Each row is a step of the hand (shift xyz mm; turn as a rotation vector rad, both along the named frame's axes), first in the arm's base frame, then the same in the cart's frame.
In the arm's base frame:
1: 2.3 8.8 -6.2 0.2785 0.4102 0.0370
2: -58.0 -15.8 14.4 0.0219 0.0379 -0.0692
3: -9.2 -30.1 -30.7 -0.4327 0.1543 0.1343
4: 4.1 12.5 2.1 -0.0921 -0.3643 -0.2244
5: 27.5 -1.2 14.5 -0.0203 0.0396 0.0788
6: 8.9 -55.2 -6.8 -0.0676 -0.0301 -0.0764
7: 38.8 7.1 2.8 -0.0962 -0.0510 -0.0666
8: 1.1 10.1 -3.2 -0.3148 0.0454 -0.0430
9: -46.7 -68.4 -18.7 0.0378 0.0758 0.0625
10: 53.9 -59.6 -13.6 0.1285 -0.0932 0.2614
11: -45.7 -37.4 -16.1 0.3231 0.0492 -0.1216
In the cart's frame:
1: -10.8 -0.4 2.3 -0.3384 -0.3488 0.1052
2: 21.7 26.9 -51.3 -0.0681 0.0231 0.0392
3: 10.5 40.2 14.4 -0.0590 0.0652 -0.4705
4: -9.8 -9.0 -1.0 0.2012 0.3681 0.1246
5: 8.0 -24.7 17.1 0.0061 -0.0639 -0.0638
6: 44.0 23.7 26.0 -0.0119 0.1047 -0.0145
7: -5.2 -25.6 29.7 0.0114 0.1215 -0.0373
8: -10.3 -2.5 -0.4 -0.0567 0.1791 -0.2602
9: 50.1 67.5 -12.1 -0.0341 -0.0981 -0.0172
10: 43.7 6.7 68.4 0.2112 -0.2205 0.0171
11: 24.7 51.9 -21.1 -0.1084 -0.1028 0.3151

